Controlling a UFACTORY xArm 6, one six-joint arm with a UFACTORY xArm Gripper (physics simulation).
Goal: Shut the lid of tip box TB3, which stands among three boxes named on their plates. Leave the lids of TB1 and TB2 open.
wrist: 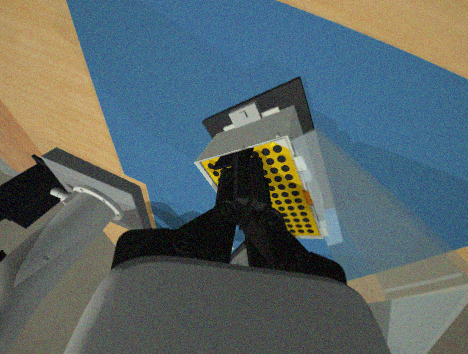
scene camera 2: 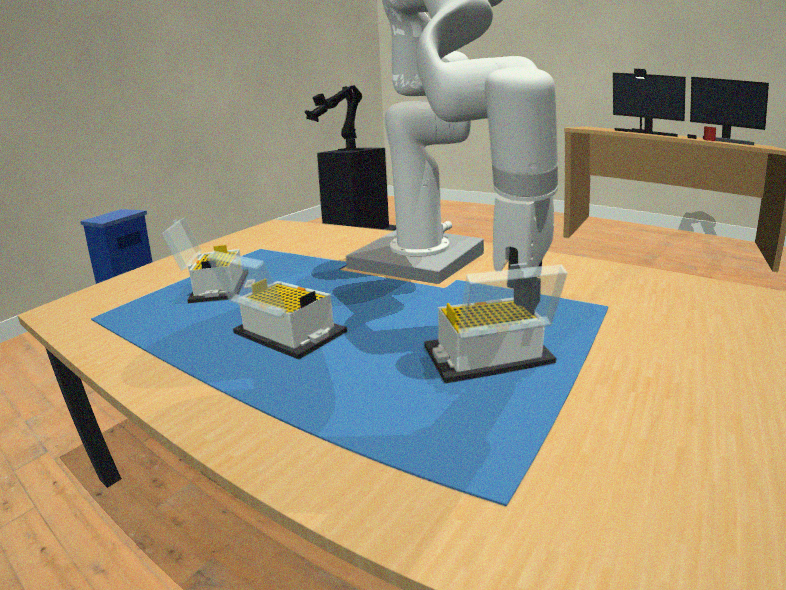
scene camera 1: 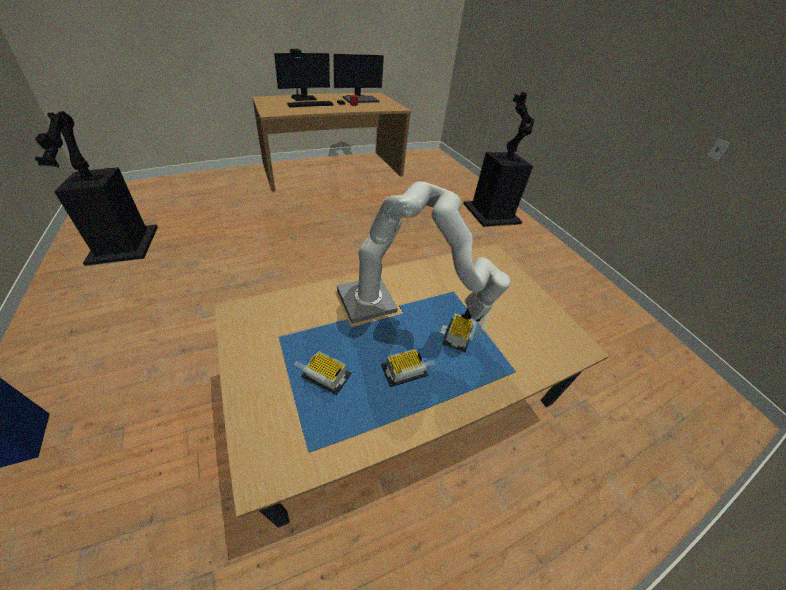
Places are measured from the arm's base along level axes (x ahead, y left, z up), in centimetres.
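Pixels of known places: gripper, fingertip midpoint: (wrist: 242, 168) (scene camera 2: 526, 303) (scene camera 1: 466, 317); arm's base, link origin: (wrist: 100, 202) (scene camera 2: 419, 246) (scene camera 1: 368, 296).
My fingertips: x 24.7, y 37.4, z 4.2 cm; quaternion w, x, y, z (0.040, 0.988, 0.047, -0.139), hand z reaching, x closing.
Note:
Ahead of a thing's pixels: the offset from my fingertips to its top centre. "spot": to the spot under its first point. Level surfaces: height alone.
Three white tip boxes with yellow racks and raised clear lids stand on dark bases; their name plates are too small to read. The right box @[dy -4.5, dx +2.7, dz -0.5 cm] (scene camera 1: 460, 331) (scene camera 2: 492, 348) (wrist: 250, 132) has a clear lid @[spot: dy +5.7, dx +5.3, dz +5.4 cm] (scene camera 2: 552, 285) standing open. My gripper (scene camera 1: 468, 313) (scene camera 2: 526, 307) (wrist: 242, 168) is shut and empty. Its black fingertips are low over the rack's robot-side end, seen through the lid in scene camera 2; whether they touch anything cannot be told. The middle box (scene camera 1: 406, 368) (scene camera 2: 282, 320) and the left box @[dy -60.9, dx +10.0, dz -0.5 cm] (scene camera 1: 325, 371) (scene camera 2: 214, 280) also have open lids.
The boxes stand on a blue mat @[dz -7.1 cm] (scene camera 1: 355, 419) (scene camera 2: 406, 406) (wrist: 175, 60) on a wooden table @[dz -7.4 cm] (scene camera 1: 253, 444) (scene camera 2: 666, 393). The arm's grey base plate (scene camera 1: 366, 311) (scene camera 2: 412, 257) (wrist: 90, 172) is at the mat's back edge, left of the gripper in the wrist view.

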